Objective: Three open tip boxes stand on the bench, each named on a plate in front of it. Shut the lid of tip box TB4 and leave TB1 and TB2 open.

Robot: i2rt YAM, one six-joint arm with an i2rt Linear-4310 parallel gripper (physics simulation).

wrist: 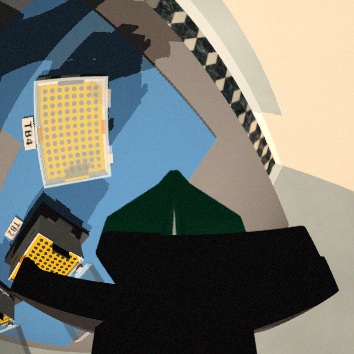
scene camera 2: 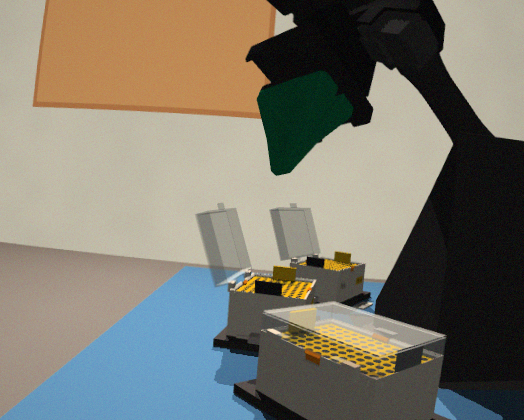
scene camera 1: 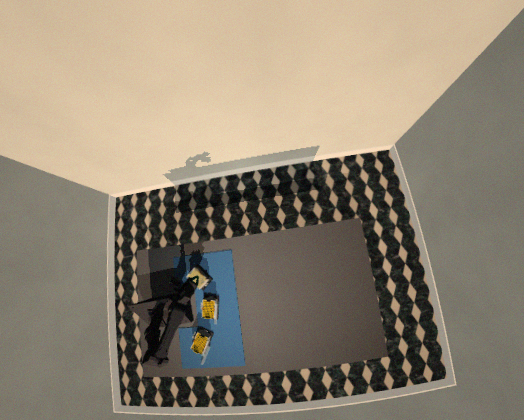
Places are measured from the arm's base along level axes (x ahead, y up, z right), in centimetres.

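Where they show: gripper, fingertip midpoint: point(wrist: 173, 177) point(scene camera 2: 280, 172) point(scene camera 1: 197, 276); arm's base, link origin: point(scene camera 1: 157, 317).
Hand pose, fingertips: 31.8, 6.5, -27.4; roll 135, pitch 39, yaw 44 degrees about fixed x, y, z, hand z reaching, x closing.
Things, the pixels of their centre, and the offset from my fingertips, as dx, dy, dz. Level surfaces: height alone.
- Tip box TB4, body centre: point(scene camera 2: 356, 367) point(wrist: 62, 129) point(scene camera 1: 197, 279) -7.3, -15.0, +3.4
- Tip box TB2, body centre: point(scene camera 2: 284, 308) point(wrist: 37, 255) point(scene camera 1: 208, 308) +0.3, -15.6, +22.8
- third box, body centre: point(scene camera 2: 334, 280) point(scene camera 1: 199, 341) -6.2, -15.6, +44.6
- blue mat, surface height: dy -18.9
- brown bench, surface height: dy -19.1
Tip box TB4 point(scene camera 1: 202, 273) point(scene camera 2: 345, 392) stands nearest in scene camera 2, with its name plate point(wrist: 28, 133) readable in the wrist view. Its clear lid point(scene camera 2: 332, 314) point(wrist: 75, 130) lies down level over the yellow tip rack. Tip box TB2 point(scene camera 1: 208, 308) point(scene camera 2: 250, 315) is the middle one; its clear lid point(scene camera 2: 222, 245) point(wrist: 91, 275) stands up. The third box point(scene camera 1: 201, 343) point(scene camera 2: 332, 282) also has its lid point(scene camera 2: 295, 232) upright; its plate is not readable. My gripper point(scene camera 2: 281, 170) point(wrist: 173, 177) is shut and empty, above the boxes and apart from TB4's lid.
The boxes stand in a row on a blue mat point(scene camera 1: 227, 325) point(scene camera 2: 125, 340) point(wrist: 160, 115) on the brown bench point(scene camera 1: 305, 290). The dark arm point(scene camera 1: 167, 327) rises beside the row. An orange board point(scene camera 2: 150, 55) hangs on the wall behind.
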